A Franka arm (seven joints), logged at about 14 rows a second.
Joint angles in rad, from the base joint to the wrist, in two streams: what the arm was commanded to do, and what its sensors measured. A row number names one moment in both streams.
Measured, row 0: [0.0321 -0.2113 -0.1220 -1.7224 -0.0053 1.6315 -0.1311]
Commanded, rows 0 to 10: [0.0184 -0.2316 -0.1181 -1.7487 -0.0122 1.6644 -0.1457]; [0.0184 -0.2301 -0.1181 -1.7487 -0.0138 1.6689 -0.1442]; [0.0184 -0.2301 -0.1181 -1.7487 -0.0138 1.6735 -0.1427]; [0.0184 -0.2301 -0.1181 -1.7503 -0.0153 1.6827 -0.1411]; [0.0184 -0.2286 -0.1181 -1.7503 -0.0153 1.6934 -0.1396]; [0.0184 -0.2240 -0.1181 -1.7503 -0.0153 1.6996 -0.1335]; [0.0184 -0.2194 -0.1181 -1.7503 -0.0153 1.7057 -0.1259]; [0.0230 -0.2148 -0.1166 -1.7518 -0.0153 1.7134 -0.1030]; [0.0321 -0.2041 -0.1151 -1.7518 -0.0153 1.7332 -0.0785]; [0.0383 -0.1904 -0.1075 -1.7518 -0.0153 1.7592 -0.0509]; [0.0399 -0.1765 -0.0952 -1.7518 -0.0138 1.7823 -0.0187]
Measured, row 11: [0.0346 -0.1967 -0.1153 -1.7381 -0.0054 1.7314 -0.0805]
